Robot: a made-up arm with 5 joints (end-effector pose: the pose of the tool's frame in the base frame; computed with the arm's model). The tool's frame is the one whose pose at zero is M. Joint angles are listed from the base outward.
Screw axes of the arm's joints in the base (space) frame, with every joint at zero. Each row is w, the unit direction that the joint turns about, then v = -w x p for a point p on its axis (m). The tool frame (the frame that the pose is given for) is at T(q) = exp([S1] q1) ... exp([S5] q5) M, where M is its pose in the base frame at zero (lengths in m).
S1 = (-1, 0, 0, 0.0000, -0.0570, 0.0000)
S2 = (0, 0, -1, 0.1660, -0.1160, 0.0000)
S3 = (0, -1, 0, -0.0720, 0.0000, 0.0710)
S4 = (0, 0, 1, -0.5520, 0.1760, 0.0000)
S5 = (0, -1, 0, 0.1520, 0.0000, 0.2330)
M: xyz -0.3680 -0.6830 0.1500 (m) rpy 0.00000 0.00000 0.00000 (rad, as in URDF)
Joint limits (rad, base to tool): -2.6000..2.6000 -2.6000..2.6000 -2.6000..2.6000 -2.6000..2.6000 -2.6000..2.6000
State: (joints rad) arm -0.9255 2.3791 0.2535 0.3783 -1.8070
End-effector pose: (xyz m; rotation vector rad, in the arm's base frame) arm -0.3843 0.0211 0.4089 2.0480 1.9348 -1.1185
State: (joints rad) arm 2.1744 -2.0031 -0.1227 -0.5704 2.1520
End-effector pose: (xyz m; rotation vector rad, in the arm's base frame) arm 0.3857 0.0270 0.0926 -0.1690 0.0388 1.6934
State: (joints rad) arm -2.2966 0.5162 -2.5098 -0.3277 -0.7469
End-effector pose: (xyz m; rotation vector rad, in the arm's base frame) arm 0.0657 0.6845 -0.4015 0.0603 -1.3833 -2.4763
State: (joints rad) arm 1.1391 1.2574 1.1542 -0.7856 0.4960
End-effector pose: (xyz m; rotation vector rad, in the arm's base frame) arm -0.5244 -0.3498 -0.0412 -1.2229 -2.6232 -0.6613
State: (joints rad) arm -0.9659 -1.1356 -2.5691 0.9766 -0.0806
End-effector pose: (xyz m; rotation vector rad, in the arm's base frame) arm 0.5535 0.1115 -0.2539 -0.0860 2.1473 1.9221
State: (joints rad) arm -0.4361 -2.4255 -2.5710 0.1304 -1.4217
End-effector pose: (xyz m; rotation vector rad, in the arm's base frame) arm -0.0557 0.5777 -0.0486 2.6895 -1.3199 0.8803
